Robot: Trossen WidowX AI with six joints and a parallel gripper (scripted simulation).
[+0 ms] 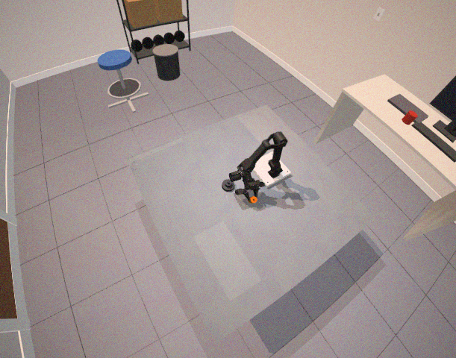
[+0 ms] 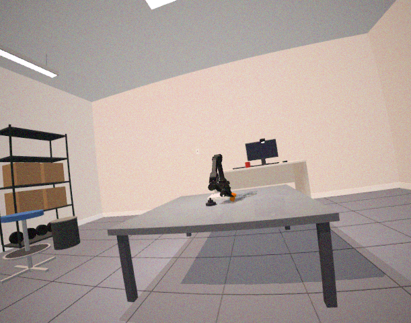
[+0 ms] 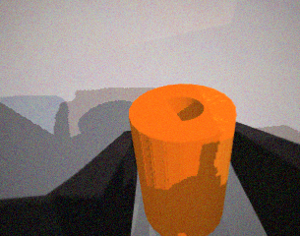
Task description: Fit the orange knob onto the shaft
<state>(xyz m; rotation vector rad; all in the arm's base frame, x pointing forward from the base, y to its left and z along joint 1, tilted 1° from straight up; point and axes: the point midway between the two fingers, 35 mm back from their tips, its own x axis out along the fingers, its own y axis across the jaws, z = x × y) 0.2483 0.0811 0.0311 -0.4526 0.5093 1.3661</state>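
Right now the orange knob is 1 cm to the right of my gripper tip and 1 cm below it. From my gripper tip the other things lie so: D-shaft pedestal (19 cm to the right, 7 cm ahead, 1 cm below).
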